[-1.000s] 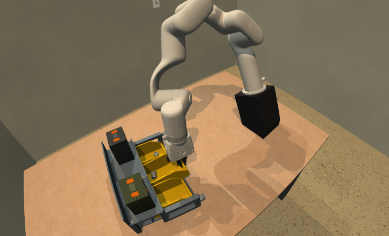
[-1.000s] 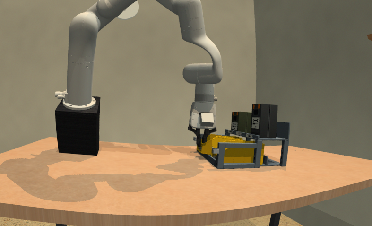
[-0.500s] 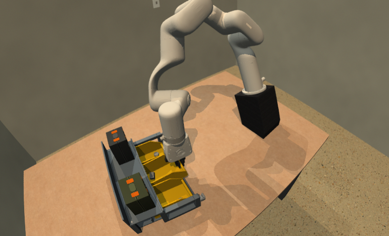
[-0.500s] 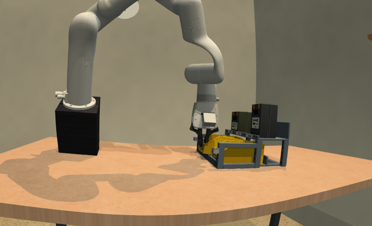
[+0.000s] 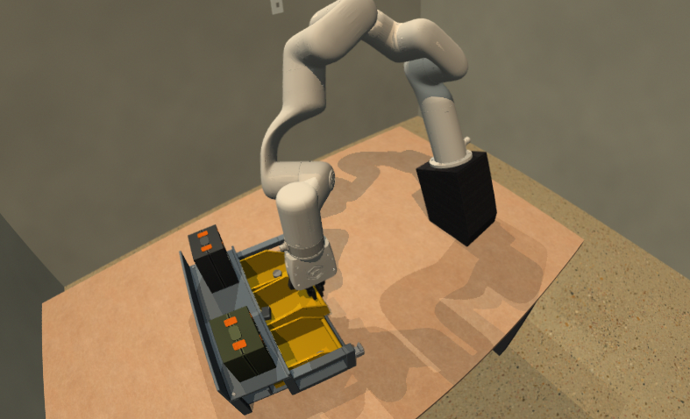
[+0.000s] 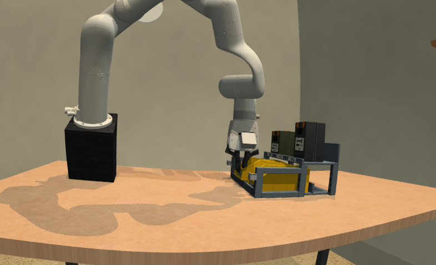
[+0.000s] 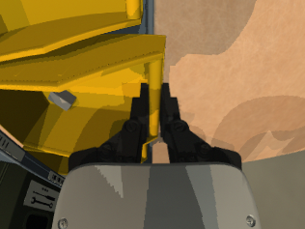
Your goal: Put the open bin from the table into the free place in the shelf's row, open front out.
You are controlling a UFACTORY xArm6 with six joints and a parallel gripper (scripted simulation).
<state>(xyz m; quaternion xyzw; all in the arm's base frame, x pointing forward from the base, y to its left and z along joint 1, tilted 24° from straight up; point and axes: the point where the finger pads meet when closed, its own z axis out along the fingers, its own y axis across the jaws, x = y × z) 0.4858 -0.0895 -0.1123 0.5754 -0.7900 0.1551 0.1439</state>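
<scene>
The shelf lip lies 60 mm below my hand. The rest, counted from my hand: black box (150 mm ahead, 170 mm to the right, 100 mm above); then olive box (220 mm ahead, 50 mm to the left, 80 mm above).
</scene>
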